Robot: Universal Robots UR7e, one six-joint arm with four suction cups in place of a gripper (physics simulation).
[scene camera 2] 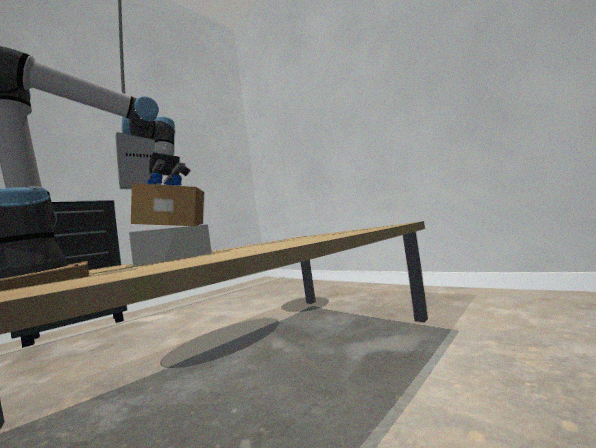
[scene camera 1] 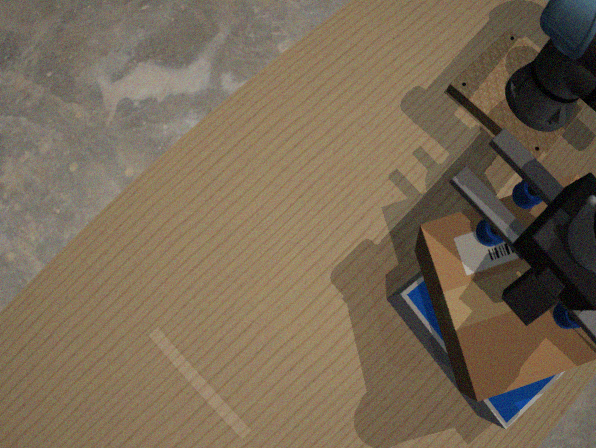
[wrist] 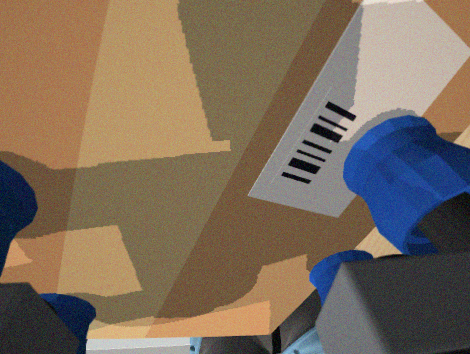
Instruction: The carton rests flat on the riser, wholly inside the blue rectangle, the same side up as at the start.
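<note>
The brown carton (scene camera 1: 500, 360) (scene camera 2: 185, 207) (wrist: 150, 100) hangs level under my gripper (scene camera 1: 545, 255) (scene camera 2: 165, 180), whose blue suction cups sit on its top. A white barcode label (scene camera 1: 465, 245) (wrist: 395, 55) faces up beside one cup. In scene camera 2, a narrow gap shows between the carton and the grey riser (scene camera 1: 420, 330) (scene camera 2: 170, 245) below. The blue rectangle (scene camera 1: 517, 400) with its white border shows at two sides of the carton. The carton is turned relative to it, and in scene camera 1 its left edge crosses the border. The far part of the rectangle is hidden.
The wooden table (scene camera 1: 200, 250) (scene camera 2: 275, 250) carries the riser. A patterned board (scene camera 1: 477, 62) with a dark bar (scene camera 1: 472, 107) lies behind the gripper. A pale strip (scene camera 1: 200, 382) marks the table. A dark drawer cabinet (scene camera 2: 85, 235) and a grey wall box (scene camera 2: 132, 170) stand behind the arm.
</note>
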